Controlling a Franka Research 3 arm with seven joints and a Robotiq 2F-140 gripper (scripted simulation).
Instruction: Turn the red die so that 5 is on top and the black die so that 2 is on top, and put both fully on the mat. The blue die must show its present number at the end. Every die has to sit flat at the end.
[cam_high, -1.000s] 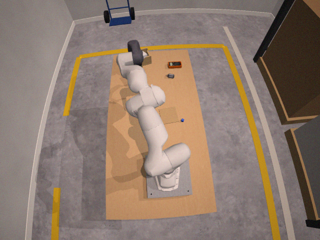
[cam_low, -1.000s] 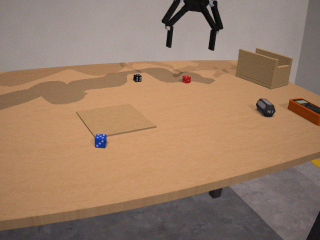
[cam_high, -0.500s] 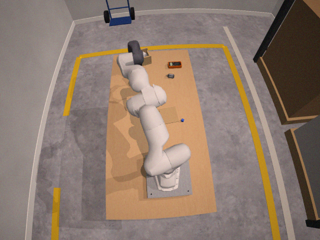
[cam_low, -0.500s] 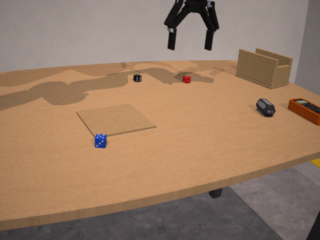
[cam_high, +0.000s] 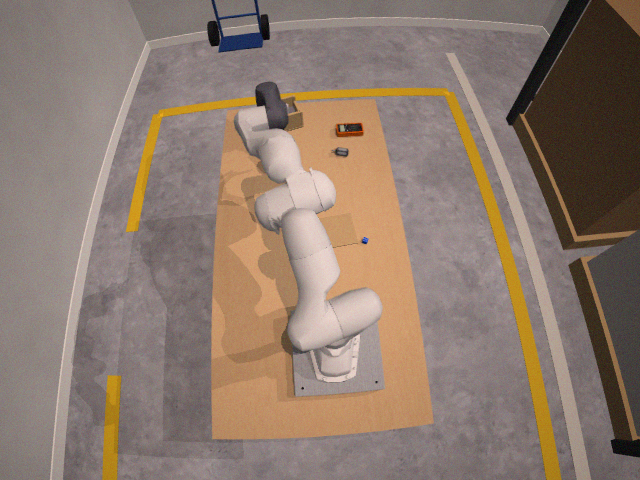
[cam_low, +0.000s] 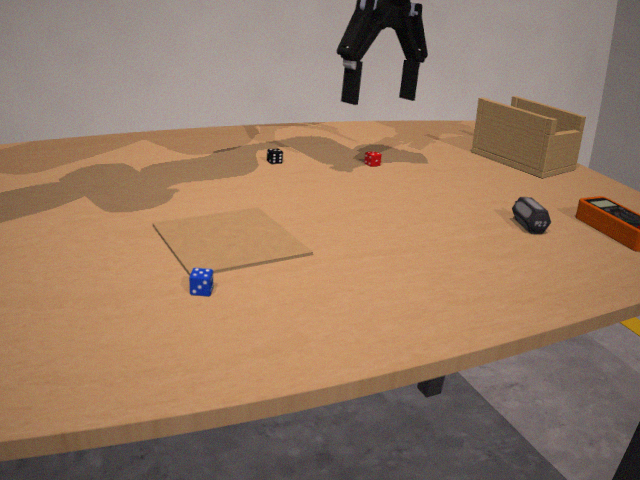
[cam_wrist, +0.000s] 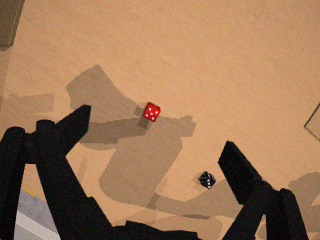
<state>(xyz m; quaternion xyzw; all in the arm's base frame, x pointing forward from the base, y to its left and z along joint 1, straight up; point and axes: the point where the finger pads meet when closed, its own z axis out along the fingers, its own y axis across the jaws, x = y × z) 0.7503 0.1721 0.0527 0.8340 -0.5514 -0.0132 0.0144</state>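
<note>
Now: hand 10 mm to the right of the red die and 110 mm above it. The rest, counted from my hand: dark grey device: 100 mm ahead, 270 mm to the right, 100 mm below; then black die: 150 mm behind, 50 mm to the left, 110 mm below; then wooden box: 330 mm ahead, 70 mm below.
</note>
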